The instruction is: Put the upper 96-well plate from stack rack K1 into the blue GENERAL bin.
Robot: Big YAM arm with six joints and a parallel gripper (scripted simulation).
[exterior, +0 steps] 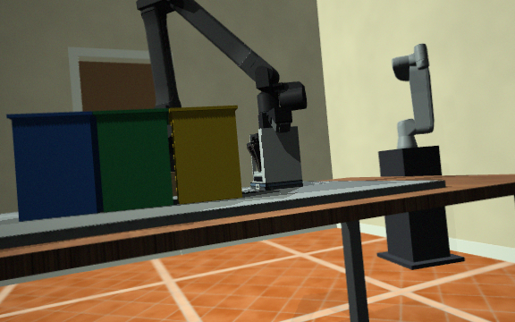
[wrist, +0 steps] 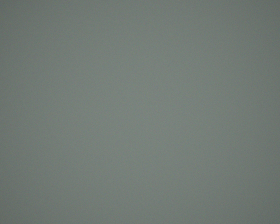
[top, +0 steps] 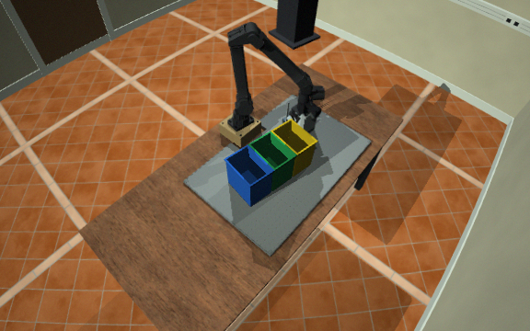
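Now: hand 10 mm above the white 96-well plate. Also, from my hand: yellow bin (140 mm ahead, 200 mm to the right, 40 mm above); then blue bin (140 mm ahead, 460 mm to the right, 40 mm above); then green bin (140 mm ahead, 330 mm to the right, 40 mm above).
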